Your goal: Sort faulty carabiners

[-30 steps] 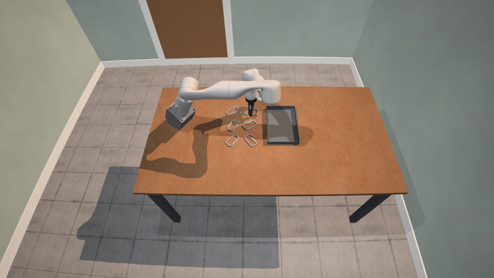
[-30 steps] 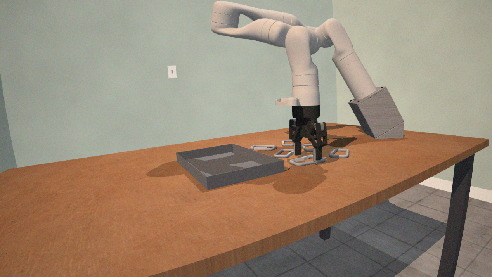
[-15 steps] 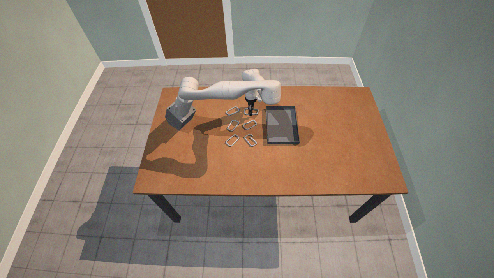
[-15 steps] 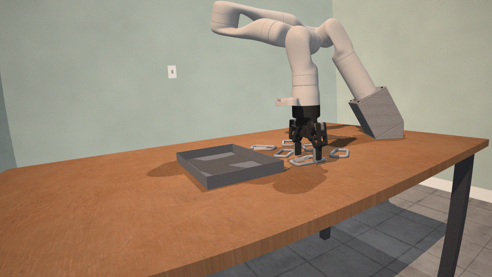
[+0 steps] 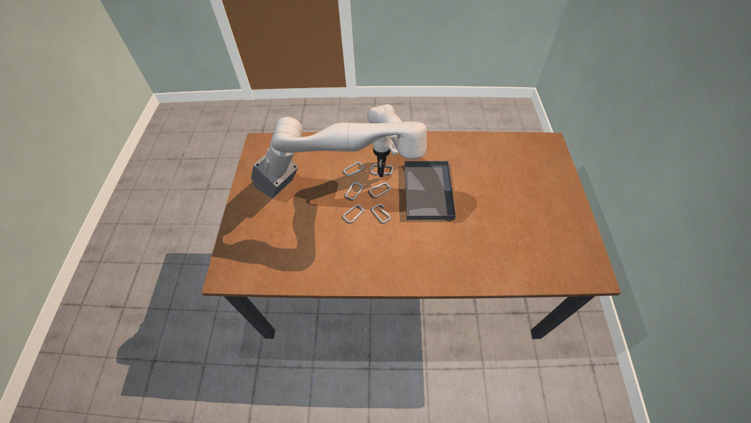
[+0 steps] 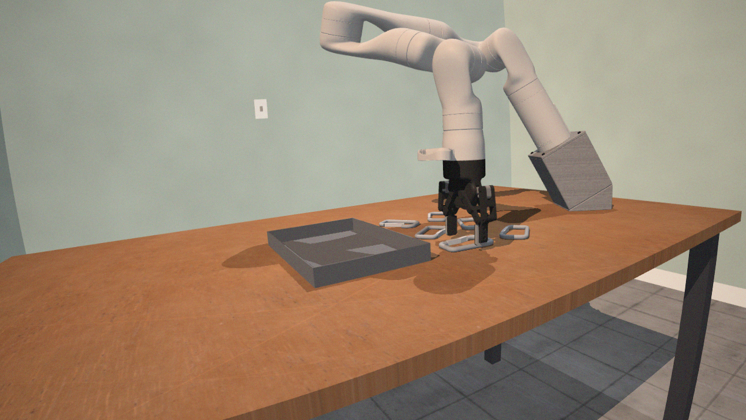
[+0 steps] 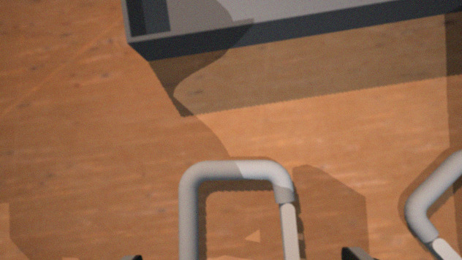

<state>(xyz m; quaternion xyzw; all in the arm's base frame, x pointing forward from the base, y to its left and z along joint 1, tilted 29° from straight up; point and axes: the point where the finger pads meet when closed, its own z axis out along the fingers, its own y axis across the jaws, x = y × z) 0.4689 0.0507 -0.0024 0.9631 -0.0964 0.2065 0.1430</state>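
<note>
My gripper is now 2 cm to the left of the carabiner gate and 1 cm above it. Also, from my hand: grey tray: 18 cm ahead, 15 cm to the right, 1 cm below.
</note>
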